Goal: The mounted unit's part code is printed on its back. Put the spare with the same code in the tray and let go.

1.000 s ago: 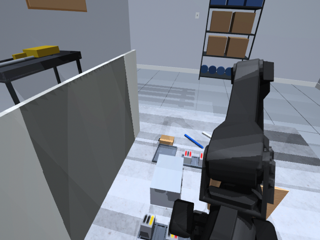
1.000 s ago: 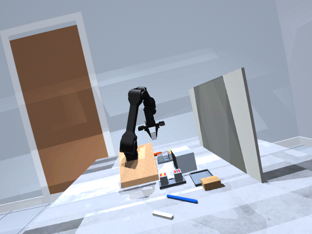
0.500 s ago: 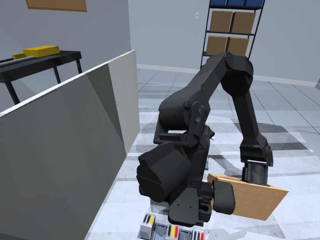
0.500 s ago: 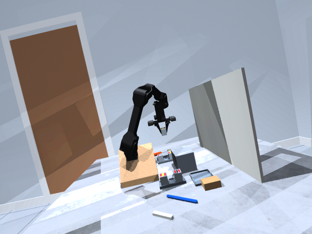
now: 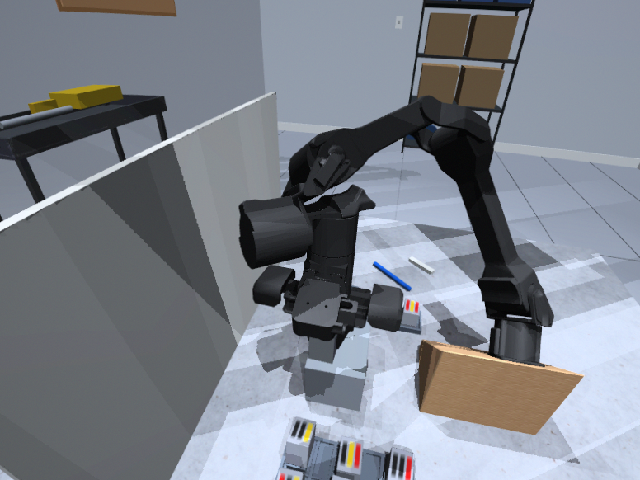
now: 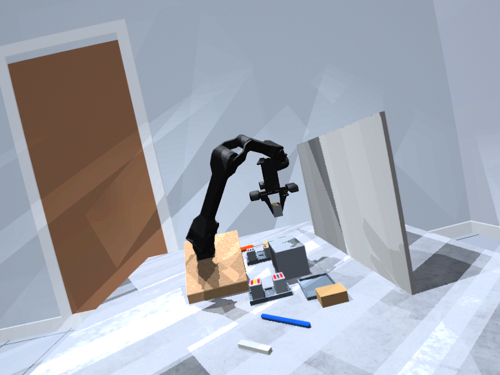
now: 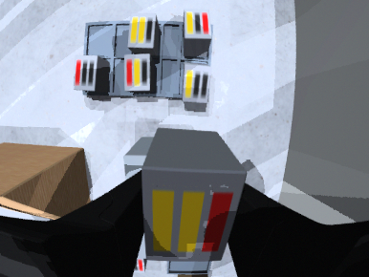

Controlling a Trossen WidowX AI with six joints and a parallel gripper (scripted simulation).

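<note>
My gripper tip is 280 mm to the left of the dark tray, 190 mm above it and 30 mm short of it. From my gripper tip the other things lie so: brown box (370 mm to the right, 180 mm below, 40 mm ahead); then tall grey panel (220 mm ahead, 90 mm to the right, 30 mm above); then grey mounted unit (140 mm below, 90 mm to the right, 10 mm behind).
</note>
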